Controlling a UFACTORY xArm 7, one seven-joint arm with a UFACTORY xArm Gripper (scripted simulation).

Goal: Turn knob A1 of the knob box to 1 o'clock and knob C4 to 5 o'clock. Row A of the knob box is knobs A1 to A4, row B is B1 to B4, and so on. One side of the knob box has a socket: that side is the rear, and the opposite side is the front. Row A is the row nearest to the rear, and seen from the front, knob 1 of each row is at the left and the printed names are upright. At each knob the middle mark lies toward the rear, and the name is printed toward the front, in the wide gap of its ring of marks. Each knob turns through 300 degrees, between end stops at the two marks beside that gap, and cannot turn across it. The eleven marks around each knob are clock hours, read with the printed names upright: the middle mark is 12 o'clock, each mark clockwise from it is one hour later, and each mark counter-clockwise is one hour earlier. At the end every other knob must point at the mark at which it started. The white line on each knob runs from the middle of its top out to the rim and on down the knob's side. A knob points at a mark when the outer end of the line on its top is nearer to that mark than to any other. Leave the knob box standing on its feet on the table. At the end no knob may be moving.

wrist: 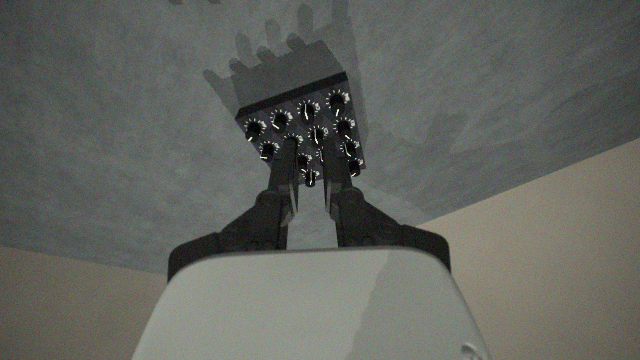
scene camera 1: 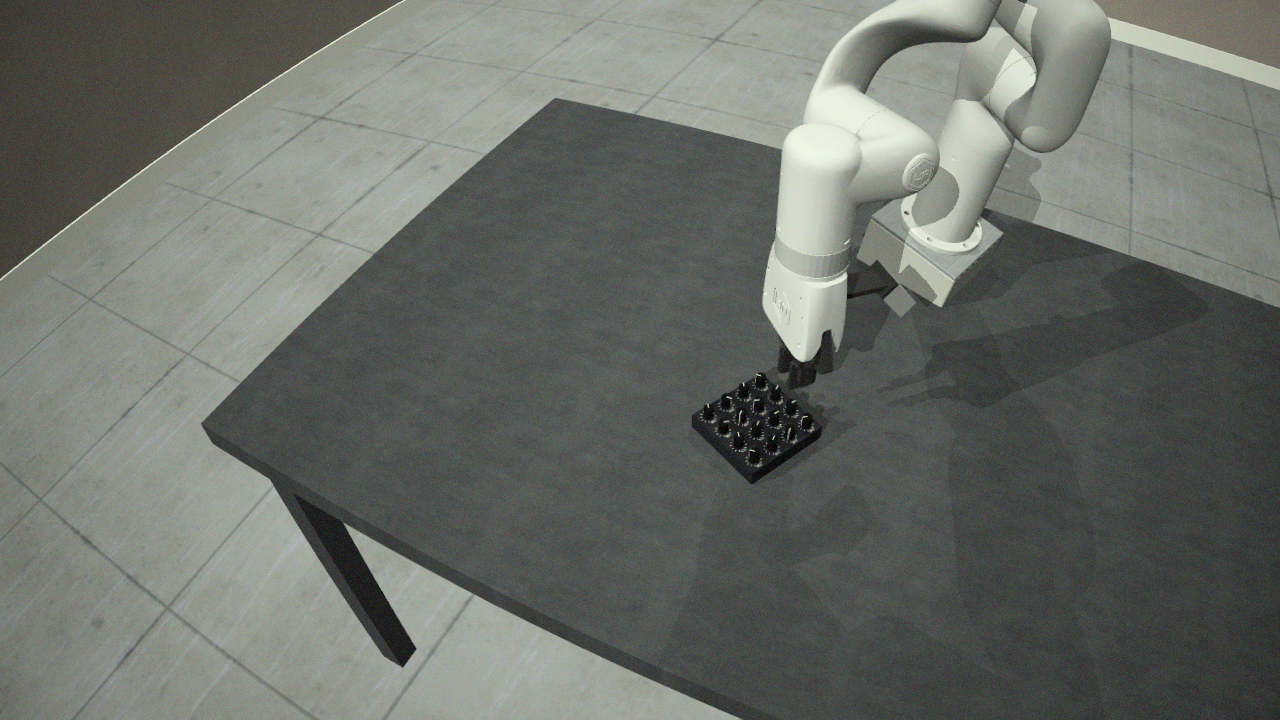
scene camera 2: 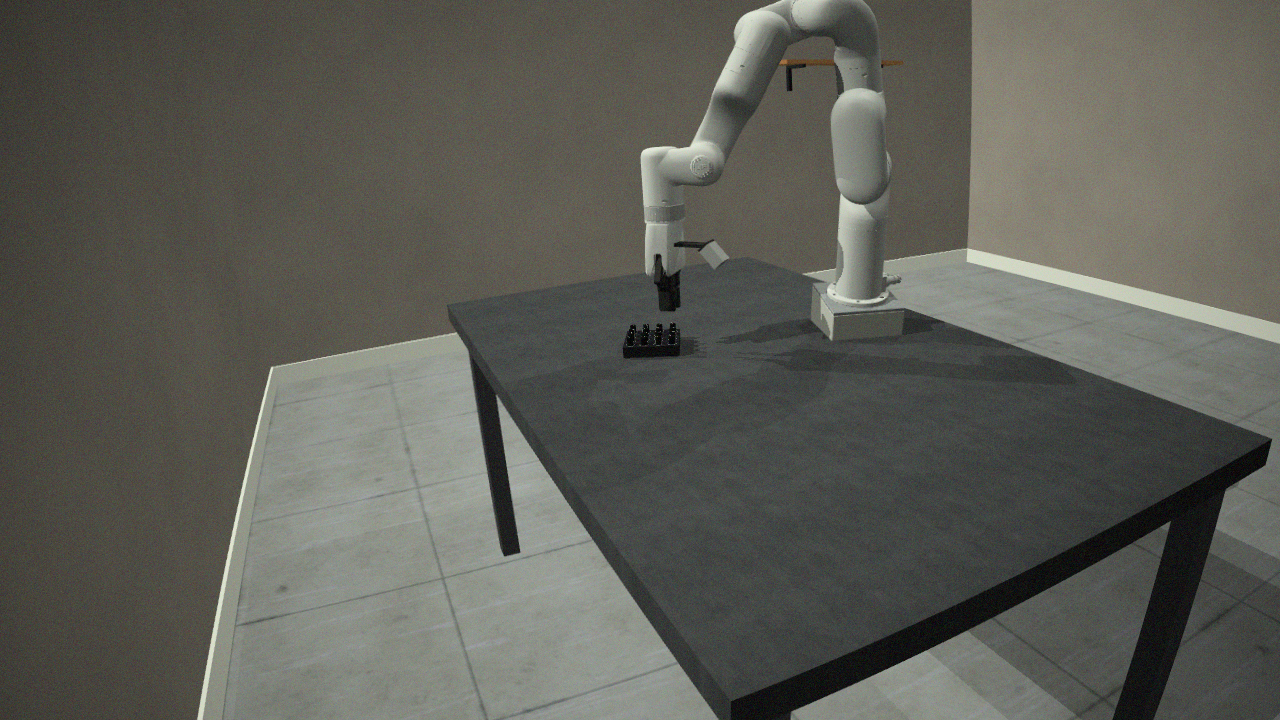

Path:
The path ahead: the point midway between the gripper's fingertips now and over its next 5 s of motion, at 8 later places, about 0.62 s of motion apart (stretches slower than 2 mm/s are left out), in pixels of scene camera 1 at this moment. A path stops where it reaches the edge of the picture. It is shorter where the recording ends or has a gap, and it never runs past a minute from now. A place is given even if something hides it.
My gripper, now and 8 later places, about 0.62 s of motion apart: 795,376; 794,384; 792,396; 792,400; 791,406; 792,403; 794,386; 799,346; 805,304

